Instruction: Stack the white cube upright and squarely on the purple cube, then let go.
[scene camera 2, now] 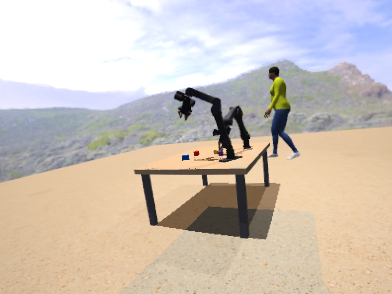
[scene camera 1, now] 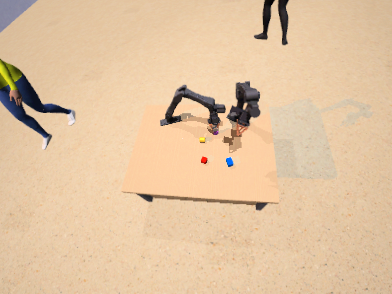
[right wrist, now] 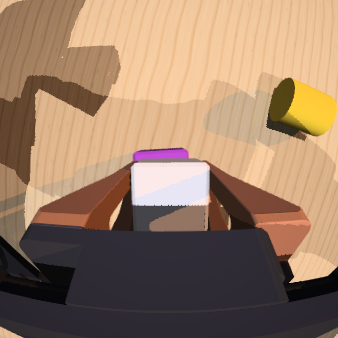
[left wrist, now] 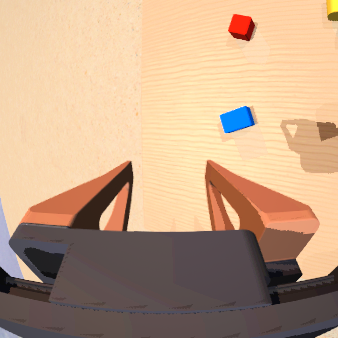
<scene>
The right gripper [right wrist: 169, 168] holds a white cube [right wrist: 168, 194], which touches nothing else. On the table rests a yellow cylinder [right wrist: 295, 104]. Also in view: the left gripper [left wrist: 168, 168].
The left wrist view misses the white cube: it is out of frame.
</scene>
